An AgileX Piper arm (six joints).
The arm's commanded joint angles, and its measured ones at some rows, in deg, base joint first. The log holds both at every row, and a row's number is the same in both.
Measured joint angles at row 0:
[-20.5, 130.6, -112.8, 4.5, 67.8, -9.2]
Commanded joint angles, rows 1 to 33:
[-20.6, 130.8, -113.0, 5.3, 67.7, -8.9]
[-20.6, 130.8, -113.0, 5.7, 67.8, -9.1]
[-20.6, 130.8, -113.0, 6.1, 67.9, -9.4]
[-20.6, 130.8, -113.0, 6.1, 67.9, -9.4]
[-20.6, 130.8, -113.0, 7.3, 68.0, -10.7]
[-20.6, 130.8, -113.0, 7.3, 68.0, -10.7]
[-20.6, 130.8, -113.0, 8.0, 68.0, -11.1]
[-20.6, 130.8, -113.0, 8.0, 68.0, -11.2]
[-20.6, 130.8, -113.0, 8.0, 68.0, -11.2]
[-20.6, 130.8, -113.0, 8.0, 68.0, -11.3]
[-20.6, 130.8, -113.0, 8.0, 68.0, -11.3]
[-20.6, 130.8, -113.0, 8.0, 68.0, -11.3]
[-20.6, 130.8, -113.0, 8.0, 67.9, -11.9]
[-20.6, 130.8, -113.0, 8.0, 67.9, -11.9]
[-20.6, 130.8, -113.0, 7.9, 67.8, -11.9]
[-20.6, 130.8, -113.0, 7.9, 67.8, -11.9]
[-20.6, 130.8, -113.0, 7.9, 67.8, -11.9]
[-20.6, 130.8, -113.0, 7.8, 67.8, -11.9]
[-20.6, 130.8, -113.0, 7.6, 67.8, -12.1]
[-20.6, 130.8, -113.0, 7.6, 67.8, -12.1]
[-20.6, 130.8, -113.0, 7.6, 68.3, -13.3]
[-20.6, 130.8, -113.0, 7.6, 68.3, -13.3]
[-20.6, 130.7, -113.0, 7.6, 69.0, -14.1]
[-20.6, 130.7, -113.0, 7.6, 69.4, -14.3]
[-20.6, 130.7, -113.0, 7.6, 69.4, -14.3]
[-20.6, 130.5, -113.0, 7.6, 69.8, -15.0]
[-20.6, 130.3, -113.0, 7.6, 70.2, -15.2]
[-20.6, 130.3, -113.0, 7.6, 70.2, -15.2]
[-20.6, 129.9, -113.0, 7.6, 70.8, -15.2]
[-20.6, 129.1, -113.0, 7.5, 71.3, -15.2]
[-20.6, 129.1, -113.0, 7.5, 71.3, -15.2]
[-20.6, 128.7, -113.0, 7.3, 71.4, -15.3]
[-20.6, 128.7, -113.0, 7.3, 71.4, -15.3]
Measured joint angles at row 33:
[-20.5, 130.3, -112.8, 7.6, 69.1, -14.6]
